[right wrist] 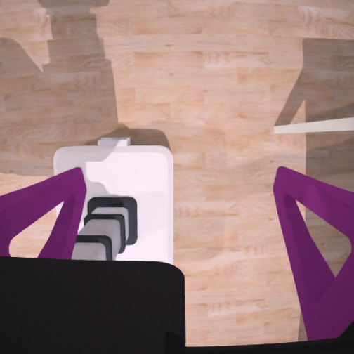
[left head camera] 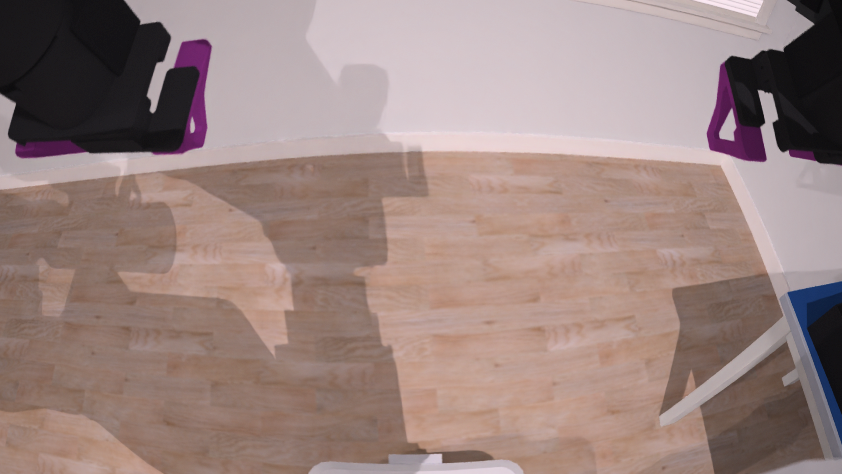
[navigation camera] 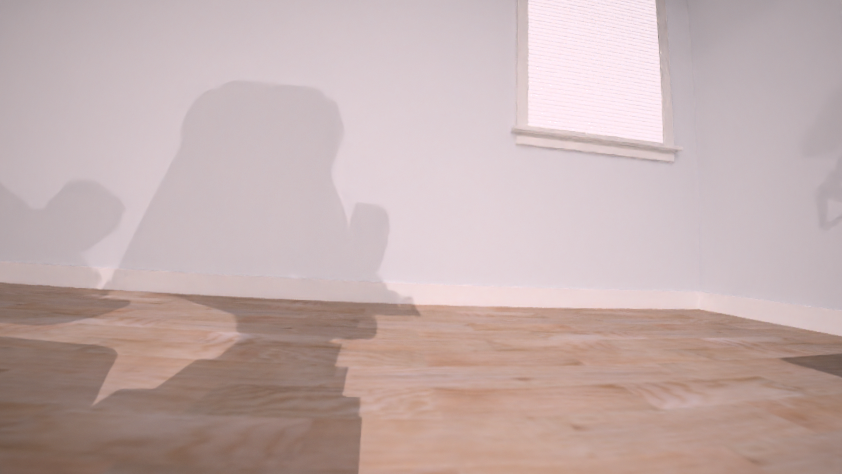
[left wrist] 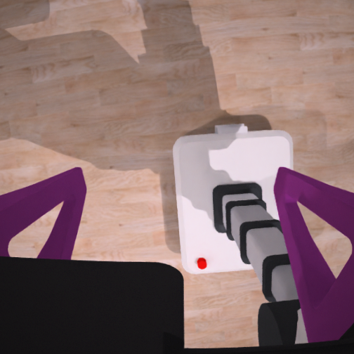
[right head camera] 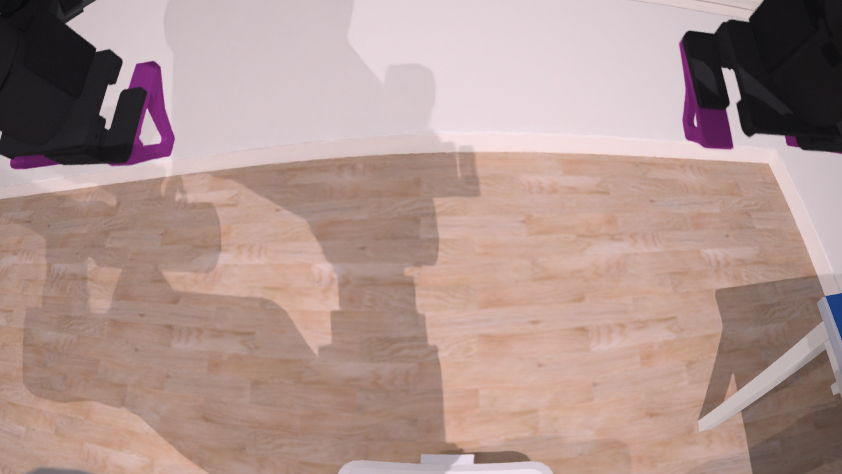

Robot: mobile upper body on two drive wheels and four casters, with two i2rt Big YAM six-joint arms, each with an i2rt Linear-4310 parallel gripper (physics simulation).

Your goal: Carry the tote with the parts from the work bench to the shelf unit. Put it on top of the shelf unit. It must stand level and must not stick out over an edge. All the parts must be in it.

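Places are measured from the left arm's base along level axes (x up, y right, z ahead), in metres.
Where they show: left gripper, between the fingertips: (left head camera: 148, 139) (right head camera: 128, 149); right gripper, between the fingertips: (left head camera: 751, 145) (right head camera: 738, 133).
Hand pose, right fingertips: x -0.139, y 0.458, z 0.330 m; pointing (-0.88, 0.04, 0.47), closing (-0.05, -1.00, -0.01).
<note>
After its pixels a point has its place.
The work bench (left head camera: 805, 376) {y 1.046, x -0.711, z 0.281 m} (right head camera: 829, 329) {y 0.998, x -0.661, z 0.391 m} shows in part at the right edge of both head views. A black corner of the tote (left head camera: 830, 347) {y 1.035, x -0.605, z 0.302 m} shows on it in the left head view; the parts inside are hidden. The shelf unit does not show in any view. My left gripper (left head camera: 111, 147) {y 0.005, x -0.146, z 0.326 m} (right head camera: 88, 160) {y 0.005, x -0.146, z 0.326 m} (left wrist: 179, 177) is open and empty, at the upper left of the head views, far from the tote. My right gripper (left head camera: 780, 154) {y 0.458, x -0.139, z 0.330 m} (right head camera: 757, 144) {y 0.458, x -0.139, z 0.330 m} (right wrist: 179, 177) is open and empty, at the upper right, apart from the tote.
A blue mat (left head camera: 804, 300) {y 1.053, x -0.646, z 0.434 m} (right head camera: 835, 309) {y 1.019, x -0.646, z 0.426 m} lies under the tote. A white bench leg (left head camera: 724, 373) {y 1.027, x -0.992, z 0.412 m} (right head camera: 765, 373) {y 1.027, x -0.969, z 0.420 m} (right wrist: 315, 126) slants down to the floor. A wall (navigation camera: 441, 206) {y 0.387, x -0.973, z 1.547 m} with a window (navigation camera: 592, 70) {y 1.137, x -0.216, z 1.570 m} stands ahead and meets another wall at the right. My white base (left wrist: 235, 155) (right wrist: 145, 175) shows below.
</note>
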